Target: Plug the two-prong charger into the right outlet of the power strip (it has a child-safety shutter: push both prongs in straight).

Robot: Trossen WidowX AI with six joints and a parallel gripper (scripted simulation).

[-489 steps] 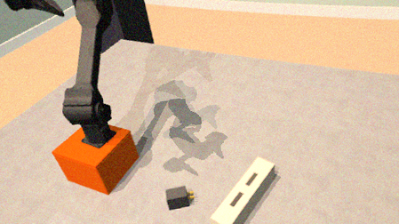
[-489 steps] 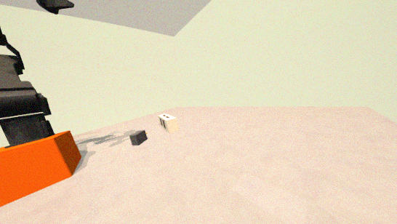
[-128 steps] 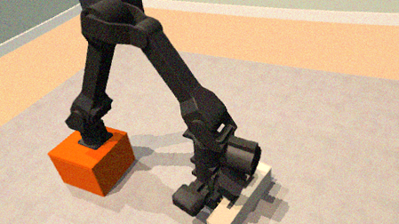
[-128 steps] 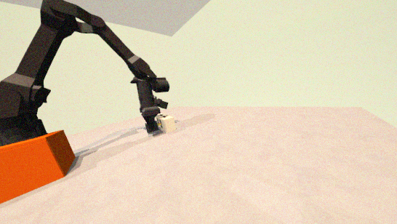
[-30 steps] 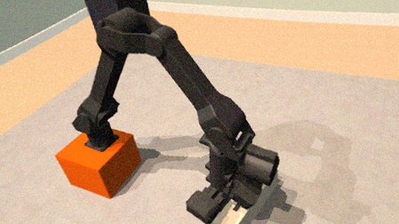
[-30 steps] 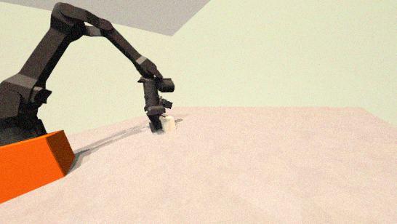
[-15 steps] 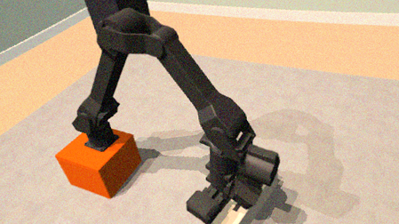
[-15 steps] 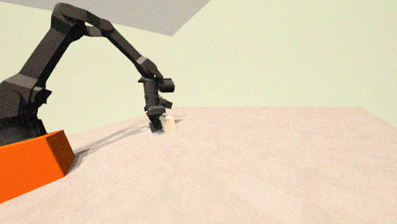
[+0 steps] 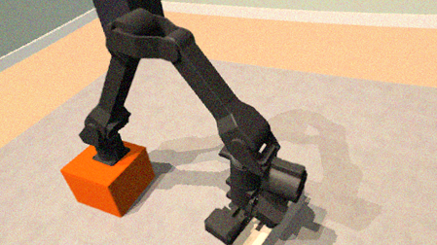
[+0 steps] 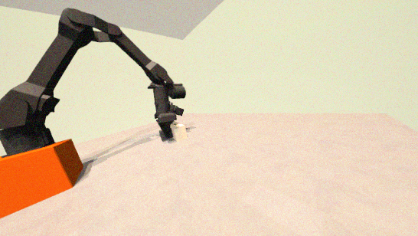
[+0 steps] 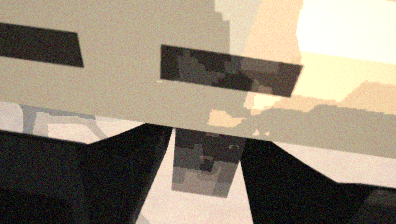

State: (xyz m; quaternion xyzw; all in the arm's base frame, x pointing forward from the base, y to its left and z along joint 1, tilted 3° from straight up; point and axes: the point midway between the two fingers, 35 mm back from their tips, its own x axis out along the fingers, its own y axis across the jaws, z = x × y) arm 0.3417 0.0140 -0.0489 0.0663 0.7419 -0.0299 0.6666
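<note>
The black two-prong charger lies 2 cm ahead of my gripper tip and 1 cm above it.
</note>
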